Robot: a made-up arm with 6 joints.
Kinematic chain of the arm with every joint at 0, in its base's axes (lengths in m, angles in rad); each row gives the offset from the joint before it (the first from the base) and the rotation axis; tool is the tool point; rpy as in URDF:
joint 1: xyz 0 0 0.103 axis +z
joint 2: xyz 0 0 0 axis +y
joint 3: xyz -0.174 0 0.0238 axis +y
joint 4: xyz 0.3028 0 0.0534 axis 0.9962 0 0.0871
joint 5: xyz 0 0 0 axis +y
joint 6: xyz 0.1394 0 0.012 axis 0.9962 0 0.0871
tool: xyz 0 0 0 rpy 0 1.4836 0
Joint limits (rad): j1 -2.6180..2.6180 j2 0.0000..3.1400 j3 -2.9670..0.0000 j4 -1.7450..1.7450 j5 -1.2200..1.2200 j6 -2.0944..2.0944
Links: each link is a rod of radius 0.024 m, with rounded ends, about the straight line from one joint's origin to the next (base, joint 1, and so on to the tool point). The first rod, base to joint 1, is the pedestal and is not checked.
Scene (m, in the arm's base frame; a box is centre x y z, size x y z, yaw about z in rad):
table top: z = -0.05
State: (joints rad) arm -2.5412 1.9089 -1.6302 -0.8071 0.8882 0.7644
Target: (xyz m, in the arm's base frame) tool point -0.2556 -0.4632 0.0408
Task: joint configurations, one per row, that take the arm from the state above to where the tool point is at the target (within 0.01 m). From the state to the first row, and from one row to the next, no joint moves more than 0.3 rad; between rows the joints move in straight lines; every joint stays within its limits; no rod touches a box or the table.
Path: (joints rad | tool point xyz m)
1: -2.2621 2.1105 -1.7429 -0.7983 0.6990 0.7644 | -0.3666 -0.3417 0.0910
2: -1.9830 2.3120 -1.8557 -0.7895 0.5099 0.7644 | -0.2556 -0.4632 0.0408

